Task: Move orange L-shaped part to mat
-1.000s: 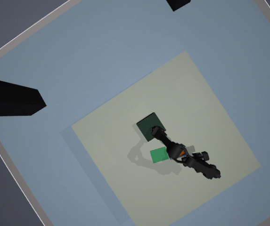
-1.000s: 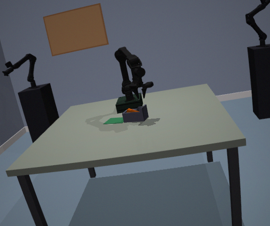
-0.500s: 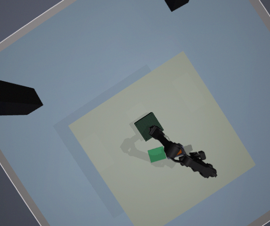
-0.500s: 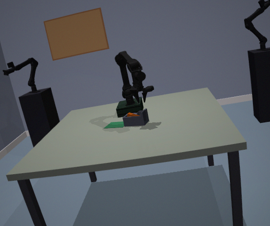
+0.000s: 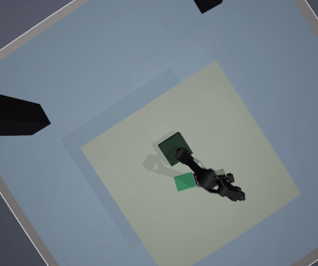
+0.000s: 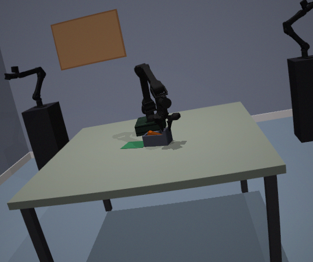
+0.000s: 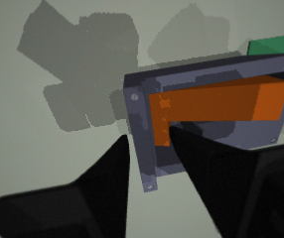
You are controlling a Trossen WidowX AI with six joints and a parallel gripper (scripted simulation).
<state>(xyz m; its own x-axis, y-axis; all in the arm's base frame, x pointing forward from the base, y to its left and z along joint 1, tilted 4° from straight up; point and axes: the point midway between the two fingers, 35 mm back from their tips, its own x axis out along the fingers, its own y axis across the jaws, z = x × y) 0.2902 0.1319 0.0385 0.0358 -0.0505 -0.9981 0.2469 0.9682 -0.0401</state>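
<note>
The orange L-shaped part lies 4 cm to the right of my gripper tip, 2 cm below it and 1 cm behind it. The rest, counted from my gripper tip: green mat 21 cm to the right, 8 cm below, 5 cm behind.
</note>
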